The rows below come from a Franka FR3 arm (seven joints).
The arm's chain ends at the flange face. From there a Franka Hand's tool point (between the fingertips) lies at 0.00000 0.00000 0.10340 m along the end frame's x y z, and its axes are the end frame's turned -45 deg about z.
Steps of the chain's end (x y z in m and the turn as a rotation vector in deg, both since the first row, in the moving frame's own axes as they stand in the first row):
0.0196, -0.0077, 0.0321, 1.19, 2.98, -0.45
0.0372, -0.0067, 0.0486, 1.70, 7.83, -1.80
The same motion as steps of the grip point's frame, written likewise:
0.0246, 0.0107, 0.0319, -1.27, 2.95, -0.45
0.0433, 0.0292, 0.0476, -4.33, 6.74, -1.80

